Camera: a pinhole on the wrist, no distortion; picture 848 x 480 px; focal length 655.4 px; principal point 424.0 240.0 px. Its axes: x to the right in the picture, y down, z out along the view. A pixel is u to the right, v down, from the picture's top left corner.
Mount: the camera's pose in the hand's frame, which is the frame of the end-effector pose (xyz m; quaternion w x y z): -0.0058 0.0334 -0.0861 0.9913 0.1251 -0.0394 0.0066
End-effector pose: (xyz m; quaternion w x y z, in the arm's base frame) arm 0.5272 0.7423 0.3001 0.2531 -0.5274 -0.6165 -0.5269
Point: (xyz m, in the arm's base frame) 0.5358 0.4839 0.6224
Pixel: behind the camera
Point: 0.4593 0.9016 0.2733
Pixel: 646.9 61.7
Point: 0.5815 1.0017 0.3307
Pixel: 723.3 405.3
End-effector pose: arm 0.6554 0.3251 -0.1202 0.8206 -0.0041 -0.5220 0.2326
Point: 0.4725 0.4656 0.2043
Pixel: outside the picture
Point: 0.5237 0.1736 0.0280
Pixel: 527.4 87.0
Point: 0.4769 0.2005 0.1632
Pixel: 693.8 163.4
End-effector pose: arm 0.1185 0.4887 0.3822 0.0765 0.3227 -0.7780 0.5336
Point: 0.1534 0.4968 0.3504
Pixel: 229.9 236.4
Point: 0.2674 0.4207 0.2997
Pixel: 135.6 203.4
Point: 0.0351 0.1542 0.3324
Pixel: 821.5 368.9
